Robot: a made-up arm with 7 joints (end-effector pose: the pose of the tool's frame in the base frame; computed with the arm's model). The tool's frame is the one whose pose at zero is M. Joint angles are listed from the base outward.
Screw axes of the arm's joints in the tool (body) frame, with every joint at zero. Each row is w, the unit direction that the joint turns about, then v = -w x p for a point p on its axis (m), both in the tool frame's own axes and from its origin. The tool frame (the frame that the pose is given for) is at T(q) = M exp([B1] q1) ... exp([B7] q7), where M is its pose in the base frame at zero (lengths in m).
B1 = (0, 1, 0, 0.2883, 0, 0.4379)
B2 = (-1, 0, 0, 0, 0.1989, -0.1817)
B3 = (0, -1, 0, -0.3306, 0, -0.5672)
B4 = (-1, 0, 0, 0, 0.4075, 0.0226)
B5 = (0, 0, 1, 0.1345, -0.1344, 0)
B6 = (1, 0, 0, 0, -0.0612, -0.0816)
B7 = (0, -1, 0, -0.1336, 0, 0.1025)
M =
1 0 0 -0.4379
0 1 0 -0.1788
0 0 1 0.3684
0 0 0 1
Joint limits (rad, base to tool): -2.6..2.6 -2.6..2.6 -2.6..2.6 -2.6..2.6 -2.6..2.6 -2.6..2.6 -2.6..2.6
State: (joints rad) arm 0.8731 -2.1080 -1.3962 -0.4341 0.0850 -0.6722 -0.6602
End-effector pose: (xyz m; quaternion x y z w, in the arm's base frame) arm 0.1115 -0.7141 -0.2042 0.6989 0.4619 0.5196 0.1679
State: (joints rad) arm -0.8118 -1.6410 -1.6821 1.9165 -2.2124 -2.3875 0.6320
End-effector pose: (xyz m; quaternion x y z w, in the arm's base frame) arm -0.5556 -0.5403 0.2327 -0.8210 -0.1477 -0.3122 0.4546
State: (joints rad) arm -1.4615 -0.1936 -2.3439 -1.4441 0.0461 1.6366 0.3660
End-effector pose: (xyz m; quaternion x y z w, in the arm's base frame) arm -0.3766 -0.4860 0.6284 0.8197 0.0950 -0.5599 0.0744
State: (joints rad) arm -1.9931 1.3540 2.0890 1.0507 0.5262 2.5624 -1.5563
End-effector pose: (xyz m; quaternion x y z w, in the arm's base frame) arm 0.4730 -0.8386 0.7381 -0.6969 -0.1829 -0.2032 0.6630
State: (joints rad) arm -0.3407 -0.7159 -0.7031 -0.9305 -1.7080 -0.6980 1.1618
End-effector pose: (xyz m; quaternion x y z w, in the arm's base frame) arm -0.0711 -0.6657 0.6830 -0.0435 0.3408 -0.2216 0.9126
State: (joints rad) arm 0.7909 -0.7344 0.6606 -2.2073 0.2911 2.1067 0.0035
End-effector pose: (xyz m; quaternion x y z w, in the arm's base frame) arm -0.3895 0.0643 -0.0670 -0.6281 0.2741 -0.2122 0.6966
